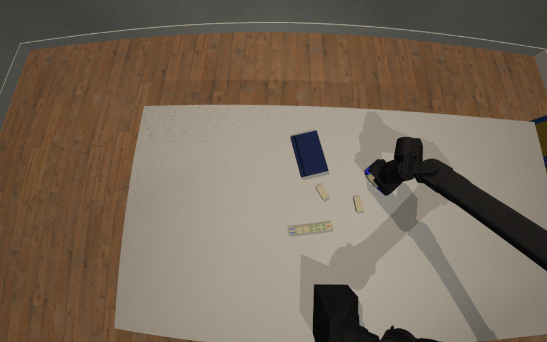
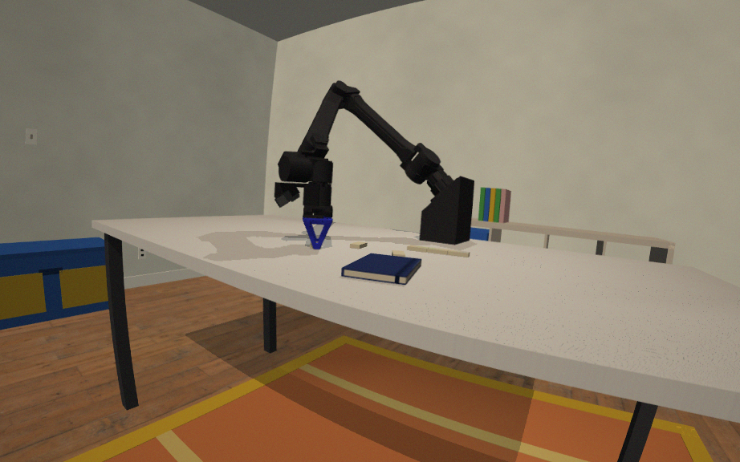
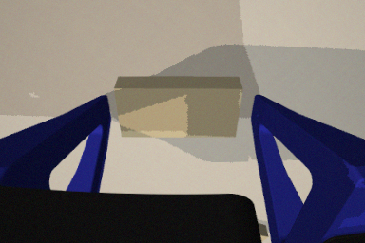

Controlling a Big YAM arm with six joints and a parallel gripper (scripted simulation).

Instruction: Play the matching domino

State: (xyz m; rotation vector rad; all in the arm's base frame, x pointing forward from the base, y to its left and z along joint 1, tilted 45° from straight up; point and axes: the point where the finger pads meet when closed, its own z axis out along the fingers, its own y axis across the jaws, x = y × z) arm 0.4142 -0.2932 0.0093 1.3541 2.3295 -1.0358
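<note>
Now: hand right at the domino. Also, from my hand: dark blue book: 230 mm to the left, 120 mm ahead.
</note>
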